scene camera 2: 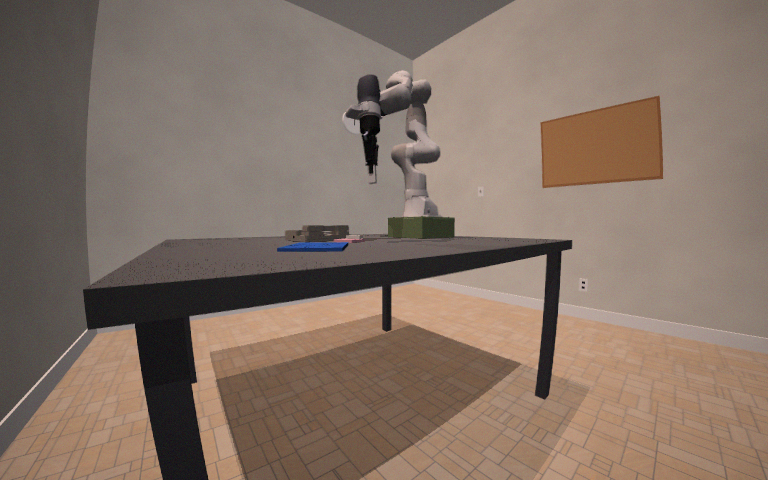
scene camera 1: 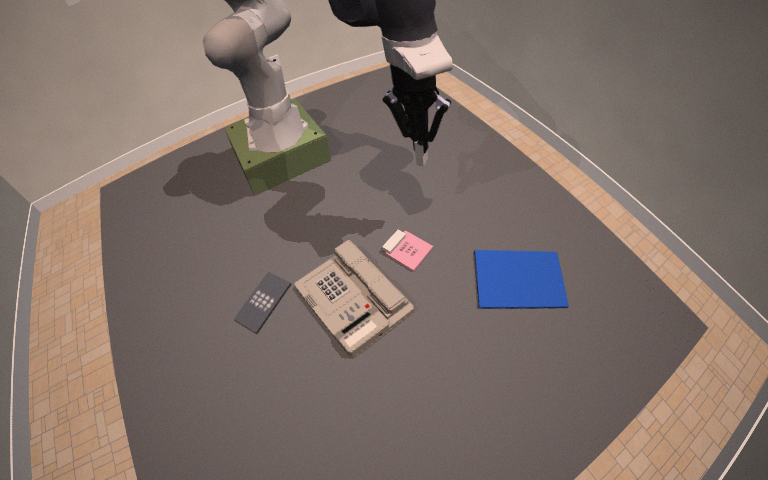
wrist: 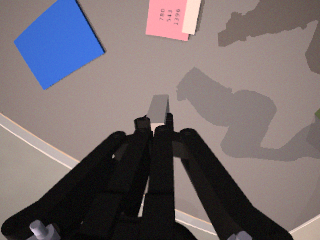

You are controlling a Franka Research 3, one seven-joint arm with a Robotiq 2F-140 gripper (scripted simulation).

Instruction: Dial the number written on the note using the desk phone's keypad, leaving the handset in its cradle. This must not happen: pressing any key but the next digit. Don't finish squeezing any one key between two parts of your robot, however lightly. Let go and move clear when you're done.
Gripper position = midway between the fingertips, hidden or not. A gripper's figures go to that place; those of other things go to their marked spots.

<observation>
The gripper (scene camera 1: 422,161) is 79 cm from the lens. A handset (scene camera 1: 381,289) is 77 cm from the lens. A blue mat (scene camera 1: 505,279): 88 cm from the lens. The marked spots on the handset and the blue mat are 29 cm apart.
</observation>
